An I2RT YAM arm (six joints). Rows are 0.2 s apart.
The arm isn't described. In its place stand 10 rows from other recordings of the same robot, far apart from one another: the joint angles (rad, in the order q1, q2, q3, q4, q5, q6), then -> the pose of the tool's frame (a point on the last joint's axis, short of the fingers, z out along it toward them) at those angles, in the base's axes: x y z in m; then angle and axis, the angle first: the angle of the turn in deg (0 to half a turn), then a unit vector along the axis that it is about.
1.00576, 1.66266, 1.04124, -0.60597, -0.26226, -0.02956 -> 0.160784 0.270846 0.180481 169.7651 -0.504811 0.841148 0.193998
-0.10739, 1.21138, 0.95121, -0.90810, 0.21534, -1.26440 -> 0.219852 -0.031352 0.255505 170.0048 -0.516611 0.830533 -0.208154
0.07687, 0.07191, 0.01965, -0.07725, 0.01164, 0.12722 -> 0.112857 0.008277 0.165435 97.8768 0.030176 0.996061 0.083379
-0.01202, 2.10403, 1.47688, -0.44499, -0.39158, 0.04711 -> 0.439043 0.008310 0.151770 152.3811 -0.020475 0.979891 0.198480
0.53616, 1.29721, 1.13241, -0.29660, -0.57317, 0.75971 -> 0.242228 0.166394 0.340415 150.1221 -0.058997 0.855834 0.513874
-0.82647, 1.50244, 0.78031, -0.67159, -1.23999, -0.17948 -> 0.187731 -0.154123 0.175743 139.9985 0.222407 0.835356 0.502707
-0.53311, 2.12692, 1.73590, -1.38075, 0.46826, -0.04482 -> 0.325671 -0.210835 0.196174 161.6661 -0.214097 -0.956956 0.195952
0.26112, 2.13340, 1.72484, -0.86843, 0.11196, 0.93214 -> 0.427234 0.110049 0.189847 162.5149 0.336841 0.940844 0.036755
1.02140, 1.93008, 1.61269, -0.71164, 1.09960, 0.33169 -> 0.241562 0.333785 0.263937 120.9088 -0.167989 0.943069 -0.287054
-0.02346, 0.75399, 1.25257, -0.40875, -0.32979, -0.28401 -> 0.121520 0.008681 0.473732 85.1317 -0.305410 0.952216 -0.003049
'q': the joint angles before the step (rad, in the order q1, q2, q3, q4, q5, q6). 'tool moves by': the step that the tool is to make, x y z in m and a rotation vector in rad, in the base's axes. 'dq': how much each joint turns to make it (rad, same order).
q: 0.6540 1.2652 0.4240 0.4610 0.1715 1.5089
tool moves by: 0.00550 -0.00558 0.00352 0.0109 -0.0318 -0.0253
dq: -0.0312 -0.0004 0.0000 0.0336 -0.0019 -0.0118
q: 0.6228 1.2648 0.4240 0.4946 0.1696 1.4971
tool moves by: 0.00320 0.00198 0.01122 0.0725 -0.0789 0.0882
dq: -0.0153 0.0000 0.0000 0.1083 -0.1030 -0.0168
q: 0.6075 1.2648 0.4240 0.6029 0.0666 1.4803
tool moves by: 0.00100 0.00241 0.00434 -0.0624 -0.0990 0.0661
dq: -0.0004 0.0087 0.0000 0.0599 -0.0423 -0.1194
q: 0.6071 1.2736 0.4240 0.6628 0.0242 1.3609
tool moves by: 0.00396 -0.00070 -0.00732 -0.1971 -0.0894 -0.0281
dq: -0.0015 0.0339 0.0000 0.0068 0.0687 -0.2037
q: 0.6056 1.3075 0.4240 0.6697 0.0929 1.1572
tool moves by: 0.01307 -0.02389 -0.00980 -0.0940 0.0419 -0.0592
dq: -0.1095 0.0100 0.0000 -0.0697 -0.0340 -0.0691
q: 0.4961 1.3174 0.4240 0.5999 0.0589 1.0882
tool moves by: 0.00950 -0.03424 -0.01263 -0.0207 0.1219 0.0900
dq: -0.1728 0.0000 0.0000 -0.1255 -0.2564 -0.0637
